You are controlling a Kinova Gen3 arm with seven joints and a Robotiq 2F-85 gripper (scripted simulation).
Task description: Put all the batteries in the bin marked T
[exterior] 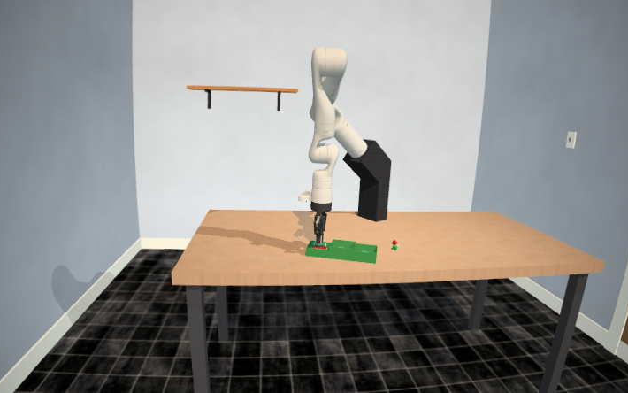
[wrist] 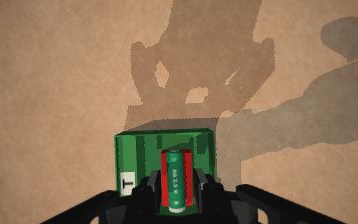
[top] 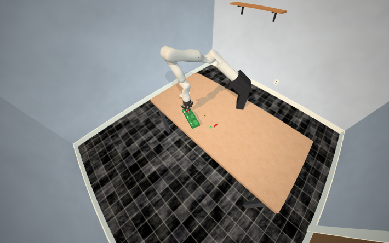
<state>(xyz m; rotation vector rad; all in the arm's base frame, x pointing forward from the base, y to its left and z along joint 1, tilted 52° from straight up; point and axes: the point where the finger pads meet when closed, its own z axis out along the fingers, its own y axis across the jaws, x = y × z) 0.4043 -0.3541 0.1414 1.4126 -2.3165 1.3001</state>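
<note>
My hand is 20 mm above the green cylindrical battery. Round my hand: joined green bins: 70 mm to the left, 60 mm ahead, 30 mm below; red 9 V battery: 40 mm below, 10 mm to the left, 10 mm ahead; small yellow nut: 180 mm to the left, 50 mm below, 40 mm behind.
</note>
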